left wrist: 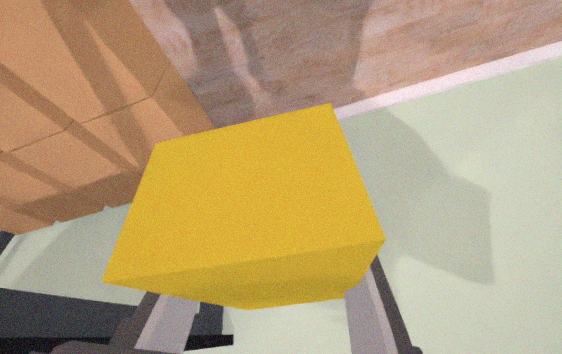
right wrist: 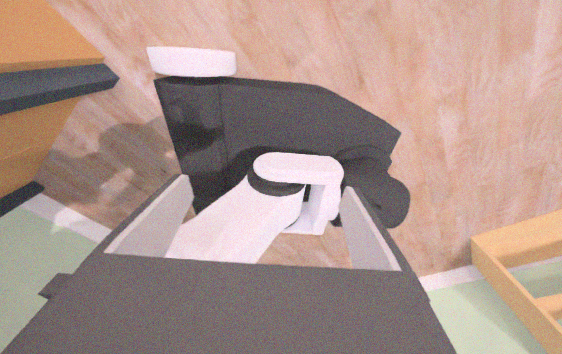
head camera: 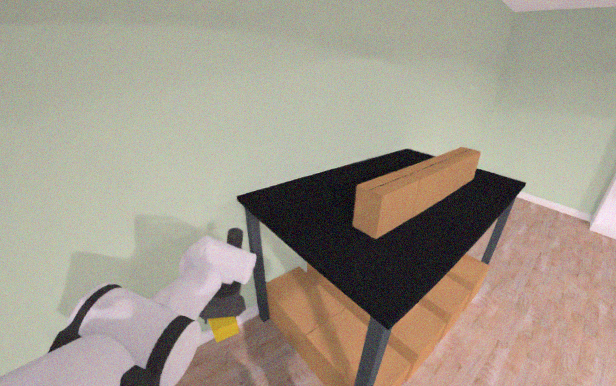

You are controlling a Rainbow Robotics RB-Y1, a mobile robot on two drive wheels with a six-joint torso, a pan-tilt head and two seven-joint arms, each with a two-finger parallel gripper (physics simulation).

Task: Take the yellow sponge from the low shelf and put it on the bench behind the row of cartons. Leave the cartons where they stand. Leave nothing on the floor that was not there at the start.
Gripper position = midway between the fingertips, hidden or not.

In view: the left gripper [head camera: 220,319], the right gripper [right wrist: 267,191], a yellow sponge [left wrist: 273,212] and a black bench [head camera: 386,277].
The right wrist view does not show the yellow sponge: it is out of frame.
